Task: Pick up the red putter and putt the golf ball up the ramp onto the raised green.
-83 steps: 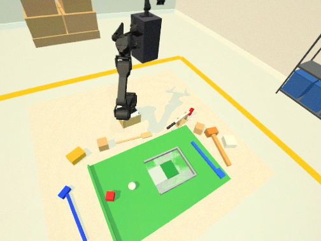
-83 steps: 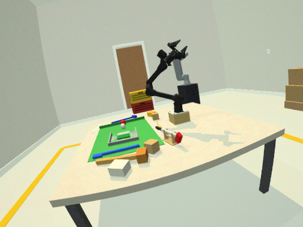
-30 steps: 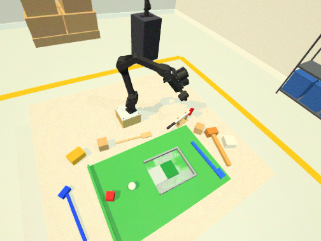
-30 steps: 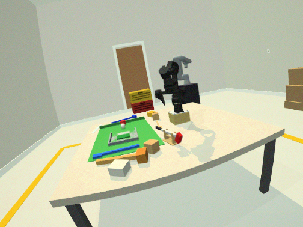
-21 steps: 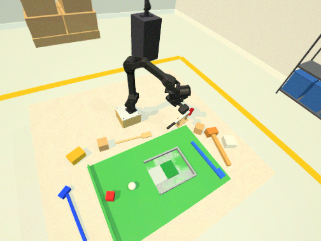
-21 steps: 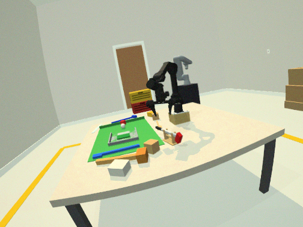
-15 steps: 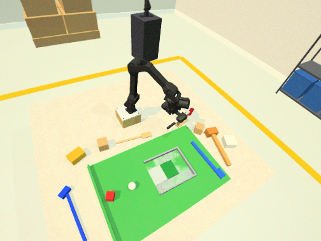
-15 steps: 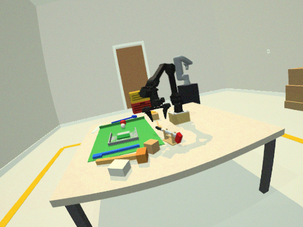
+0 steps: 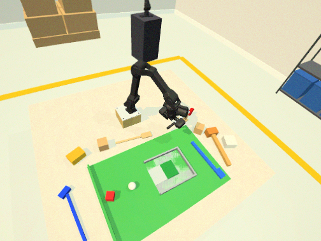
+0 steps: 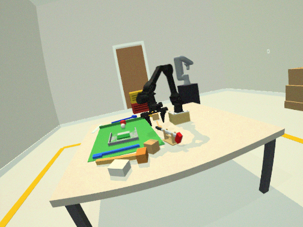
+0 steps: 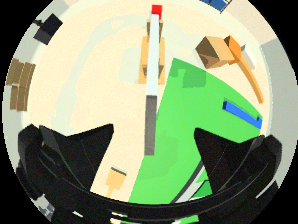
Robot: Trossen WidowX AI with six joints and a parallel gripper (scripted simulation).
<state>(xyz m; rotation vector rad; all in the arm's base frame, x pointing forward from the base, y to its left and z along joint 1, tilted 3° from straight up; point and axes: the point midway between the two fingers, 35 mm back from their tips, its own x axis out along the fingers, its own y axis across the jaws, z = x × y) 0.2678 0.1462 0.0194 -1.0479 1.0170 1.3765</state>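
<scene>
The wooden stand is 13 cm to the left of my gripper tip, 6 cm below it and 1 cm behind it. Also, from my gripper tip: red block 57 cm to the right, 13 cm ahead, 7 cm below; white block 34 cm ahead, 26 cm to the left, 7 cm below; white golf ball 45 cm to the right, 16 cm ahead, 6 cm below.
</scene>
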